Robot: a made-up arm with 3 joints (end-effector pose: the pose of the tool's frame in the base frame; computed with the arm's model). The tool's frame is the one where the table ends.
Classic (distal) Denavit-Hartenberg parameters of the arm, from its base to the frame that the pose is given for. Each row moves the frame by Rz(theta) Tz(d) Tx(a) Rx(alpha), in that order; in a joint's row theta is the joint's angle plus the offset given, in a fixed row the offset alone. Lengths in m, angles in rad.
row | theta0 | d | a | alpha
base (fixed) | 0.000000 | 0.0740 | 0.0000 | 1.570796
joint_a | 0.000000 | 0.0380 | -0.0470 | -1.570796
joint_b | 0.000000 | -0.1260 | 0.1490 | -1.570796
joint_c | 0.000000 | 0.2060 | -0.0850 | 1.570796
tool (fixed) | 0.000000 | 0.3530 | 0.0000 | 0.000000
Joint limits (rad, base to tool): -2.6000..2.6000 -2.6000..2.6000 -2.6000..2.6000
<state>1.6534 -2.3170 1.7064</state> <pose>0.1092 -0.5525 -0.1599 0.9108 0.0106 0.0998 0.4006</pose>
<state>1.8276 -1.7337 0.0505</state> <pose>-0.2596 -0.1523 0.1537 0.6152 -0.5024 -0.4502 0.4081</pose>
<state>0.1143 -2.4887 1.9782</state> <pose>-0.3009 -0.5095 -0.1496 0.8198 0.2574 -0.4744 0.1912</pose>
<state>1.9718 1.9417 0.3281</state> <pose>-0.0978 0.0572 -0.2988 -0.7533 -0.4135 0.3372 0.3844</pose>
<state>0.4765 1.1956 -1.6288</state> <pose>-0.1706 -0.1472 -0.2744 0.3066 -0.7181 0.4720 0.4094</pose>
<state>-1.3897 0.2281 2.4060</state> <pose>-0.2634 0.2642 -0.3236 0.0554 -0.9408 -0.0994 0.3192</pose>
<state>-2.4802 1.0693 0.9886</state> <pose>0.1144 0.4092 -0.0132 -0.3458 -0.8490 -0.3743 0.1401</pose>
